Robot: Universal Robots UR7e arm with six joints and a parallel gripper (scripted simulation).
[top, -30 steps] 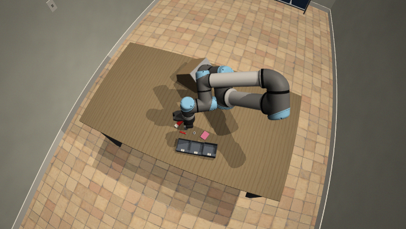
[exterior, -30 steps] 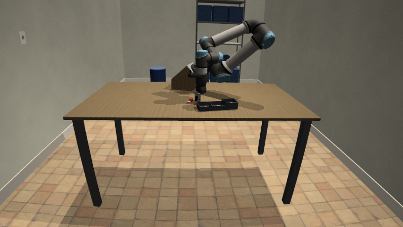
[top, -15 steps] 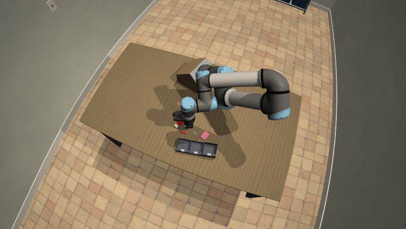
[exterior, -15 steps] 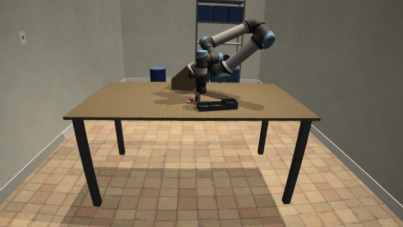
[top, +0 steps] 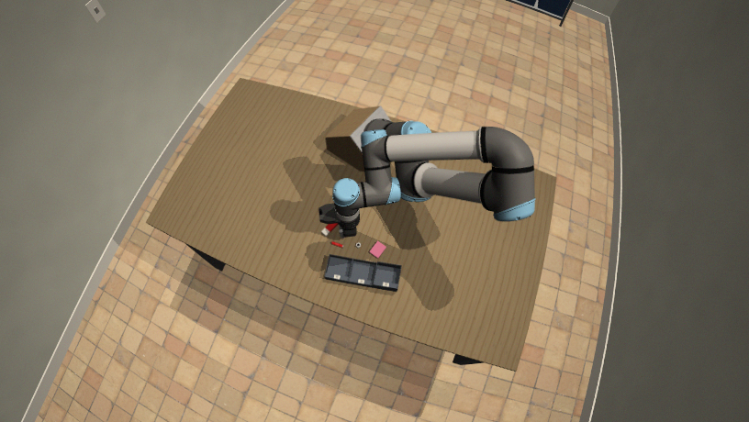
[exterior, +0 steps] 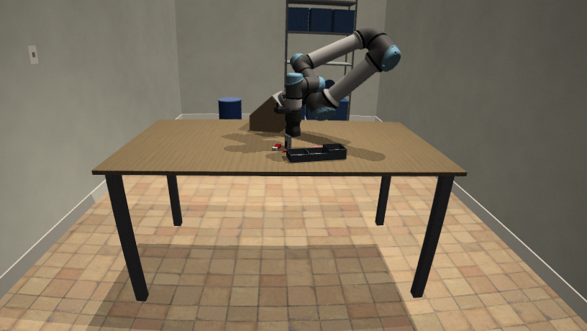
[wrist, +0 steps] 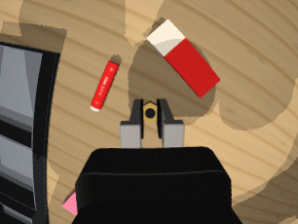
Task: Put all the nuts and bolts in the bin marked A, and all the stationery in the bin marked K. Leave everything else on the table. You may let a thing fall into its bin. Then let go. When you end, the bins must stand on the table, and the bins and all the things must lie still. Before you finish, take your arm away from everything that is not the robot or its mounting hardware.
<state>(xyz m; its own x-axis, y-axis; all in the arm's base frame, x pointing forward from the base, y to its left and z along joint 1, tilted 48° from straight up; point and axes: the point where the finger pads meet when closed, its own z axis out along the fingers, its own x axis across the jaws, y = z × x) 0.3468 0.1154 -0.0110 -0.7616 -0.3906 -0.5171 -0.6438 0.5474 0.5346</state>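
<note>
Now: the red cylinder 40 mm ahead of my hand, 10 mm to the left of it and 10 mm below it. Also, from my hand: brass nut 20 mm below; then white eraser 10 mm ahead, 50 mm to the right, 10 mm below; then white nut 70 mm to the left, 20 mm below.
</note>
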